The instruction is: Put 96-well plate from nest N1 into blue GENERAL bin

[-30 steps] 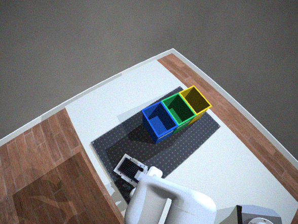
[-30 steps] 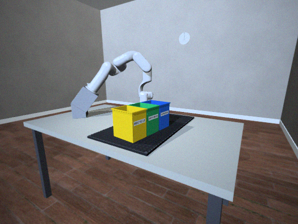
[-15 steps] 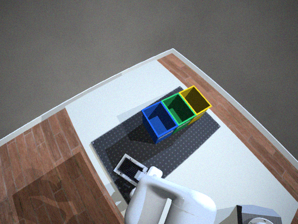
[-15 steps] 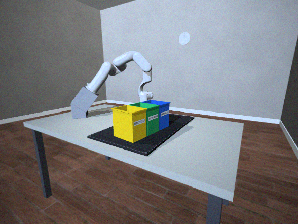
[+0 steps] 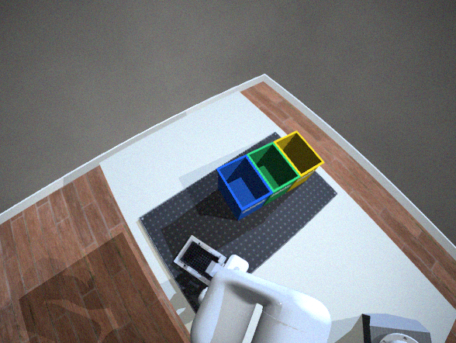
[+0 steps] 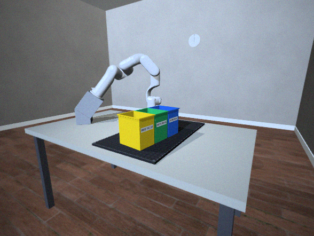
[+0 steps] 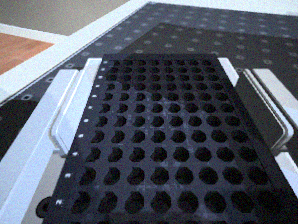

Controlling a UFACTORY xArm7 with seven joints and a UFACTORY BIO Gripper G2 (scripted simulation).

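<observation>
My gripper is now 10 mm above the black 96-well plate. Also, from my hand: green bin (400 mm to the right, 130 mm ahead, 60 mm above); then blue general bin (270 mm to the right, 130 mm ahead, 60 mm above); then white plate nest N1 (20 mm below).
</observation>
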